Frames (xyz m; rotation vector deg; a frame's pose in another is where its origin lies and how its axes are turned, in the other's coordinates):
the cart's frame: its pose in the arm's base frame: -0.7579 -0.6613 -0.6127 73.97 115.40 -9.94
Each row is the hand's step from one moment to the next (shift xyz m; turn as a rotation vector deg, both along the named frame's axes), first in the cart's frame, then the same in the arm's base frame.
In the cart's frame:
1: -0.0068 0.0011 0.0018 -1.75 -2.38 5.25
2: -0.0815 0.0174 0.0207 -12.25 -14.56 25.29
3: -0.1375 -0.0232 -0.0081 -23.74 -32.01 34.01
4: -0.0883 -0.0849 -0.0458 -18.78 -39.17 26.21
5: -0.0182 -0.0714 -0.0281 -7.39 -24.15 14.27
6: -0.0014 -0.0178 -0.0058 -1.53 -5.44 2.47
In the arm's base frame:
1: 0.0034 -0.0053 0.0033 1.05 -4.91 -3.32
2: 0.0439 -0.0612 0.0412 3.38 -27.99 -14.38
3: 0.0087 -0.1087 0.0873 -4.13 -49.06 -17.93
4: -0.0731 -0.0849 0.0675 -15.16 -45.24 -17.26
5: -0.0693 -0.0350 0.0135 -11.27 -23.92 -11.93
6: -0.0174 -0.0070 0.0005 -2.94 -4.94 -2.23

